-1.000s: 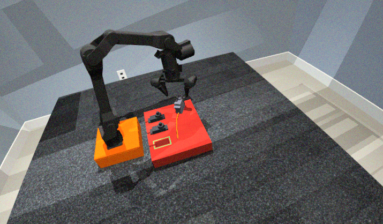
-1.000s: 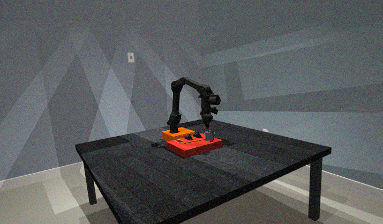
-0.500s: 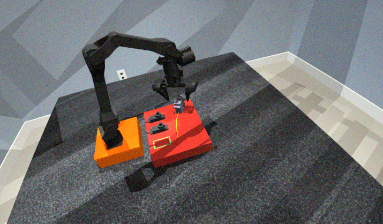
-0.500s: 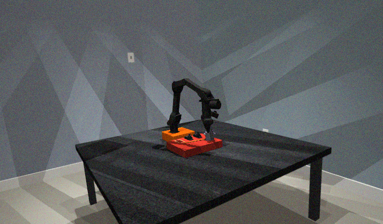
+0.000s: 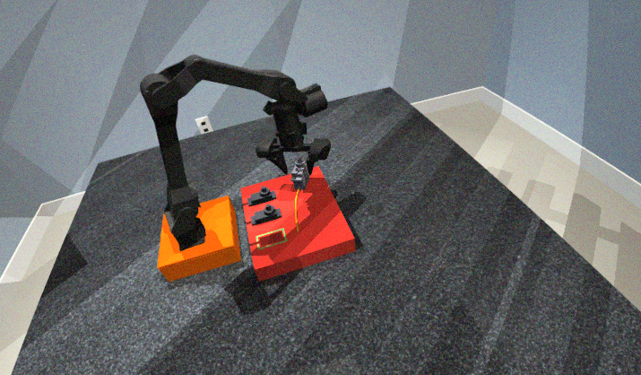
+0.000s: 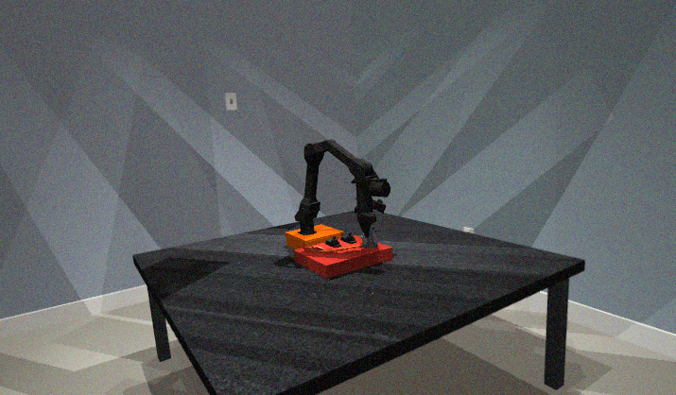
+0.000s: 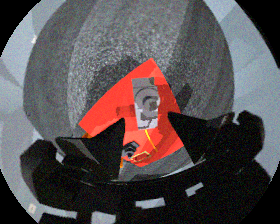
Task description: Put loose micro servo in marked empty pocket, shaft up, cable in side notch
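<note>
Now: gripper tip 1 cm past the red robot deck, 8 cm to the left of it and 7 cm above it.
</note>
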